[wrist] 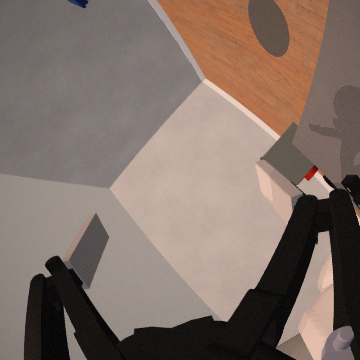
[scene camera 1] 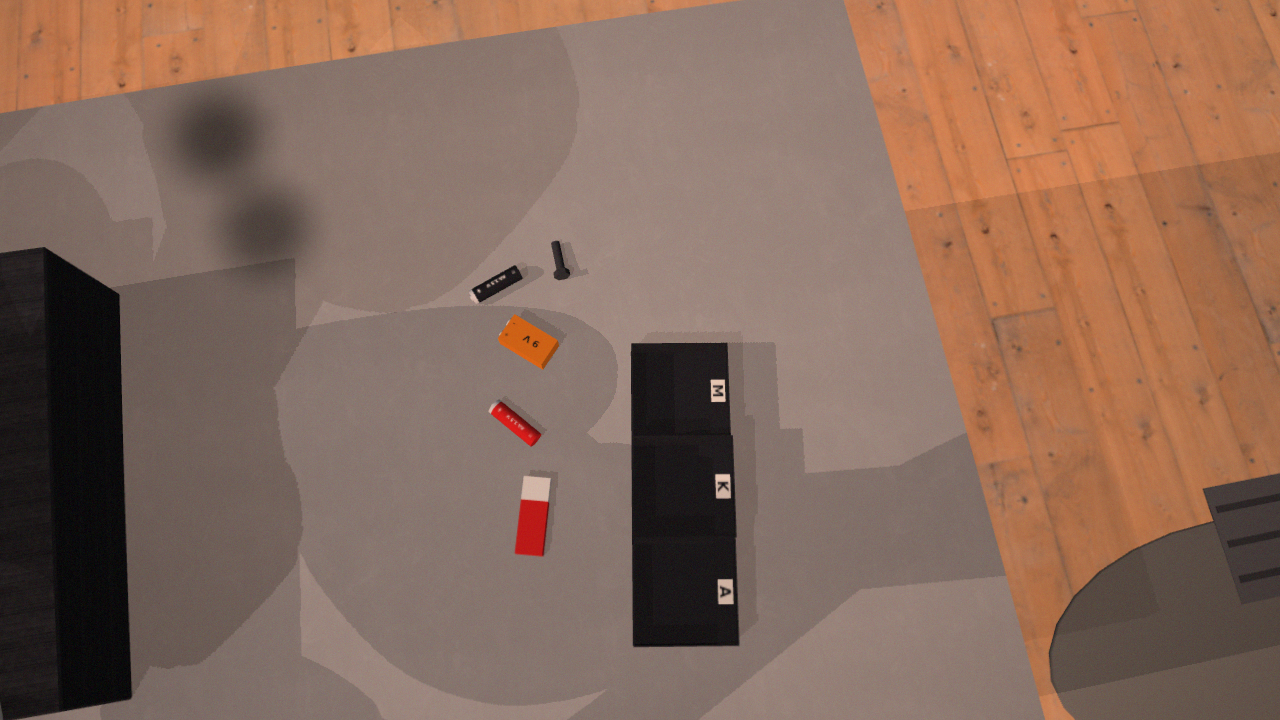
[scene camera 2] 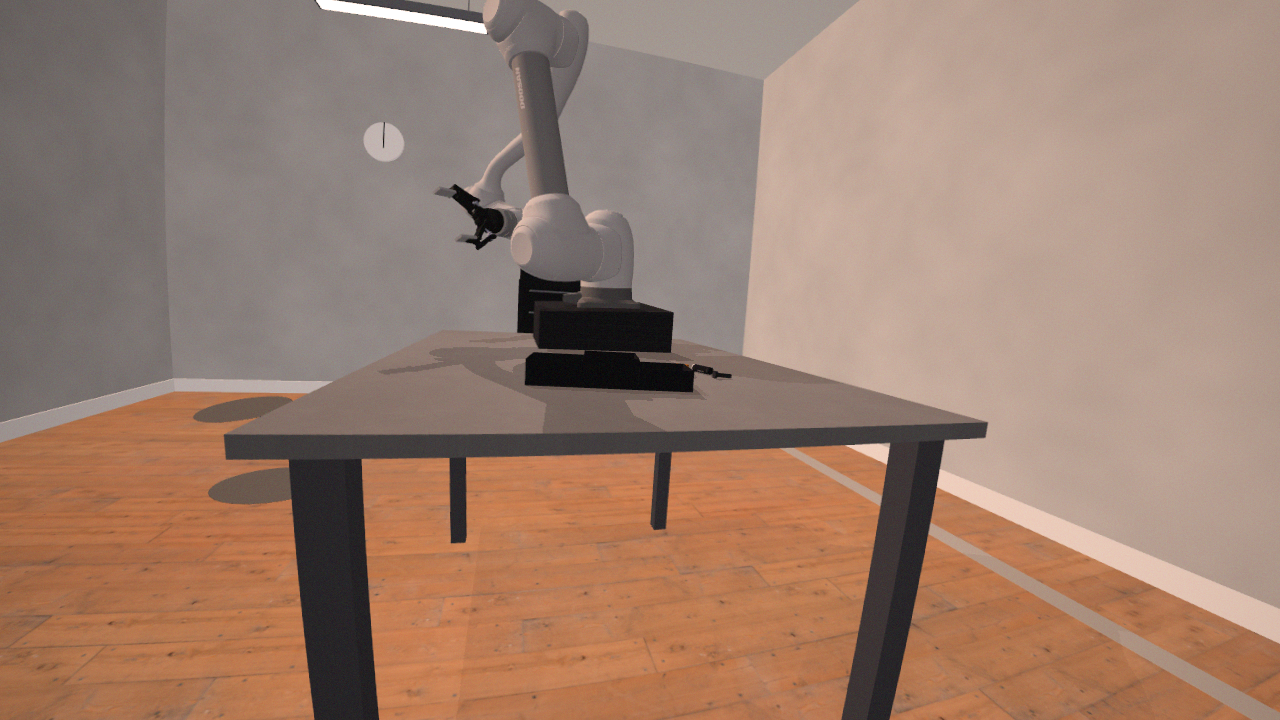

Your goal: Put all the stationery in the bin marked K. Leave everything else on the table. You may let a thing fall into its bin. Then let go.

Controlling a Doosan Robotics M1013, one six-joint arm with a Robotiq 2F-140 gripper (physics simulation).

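Places are measured from the arm's base along level axes (x ahead, y left, z up), in centimetres.
Where they show: gripper, fingertip midpoint: (wrist: 176,202) (scene camera 2: 447,214); arm's base at its link origin: (scene camera 2: 605,305).
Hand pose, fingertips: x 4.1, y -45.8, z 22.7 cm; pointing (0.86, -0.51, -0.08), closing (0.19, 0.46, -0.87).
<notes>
Each offset is from my fingertips to the top centre of the thing. "spot": to the spot under its first point. Level surfaces: height alone.
A red block with a white end, like an eraser {dy +38.0, dx +50.4, dz -33.0 cm} (scene camera 1: 532,526), lies flat on the grey table {dz -34.4 cm} (scene camera 1: 733,179) (scene camera 2: 402,411), to the left of the bins in scene camera 1. The black bin marked K {dy +38.7, dx +63.1, dz -29.7 cm} (scene camera 1: 726,514) is the middle one of three joined bins, between the bin marked M {spot: dy +44.3, dx +67.3, dz -31.5 cm} (scene camera 1: 723,417) and the bin marked A {spot: dy +27.7, dx +65.5, dz -30.9 cm} (scene camera 1: 729,621). No object shows inside their dark interiors. My gripper (scene camera 2: 454,214) (wrist: 176,202) is wide open and empty, raised high above the table and tilted sideways, far from the eraser and bins.
An orange 9 V battery {dy +53.4, dx +51.0, dz -32.6 cm} (scene camera 1: 528,341), a black battery {dy +59.1, dx +48.5, dz -32.9 cm} (scene camera 1: 495,283), a red battery {dy +46.2, dx +49.3, dz -32.9 cm} (scene camera 1: 514,423) and a small black bolt {dy +61.1, dx +54.4, dz -33.0 cm} (scene camera 1: 558,259) lie on the table. The arm stands on a black base block (scene camera 1: 89,483) (scene camera 2: 604,328) behind the bins in scene camera 2.
</notes>
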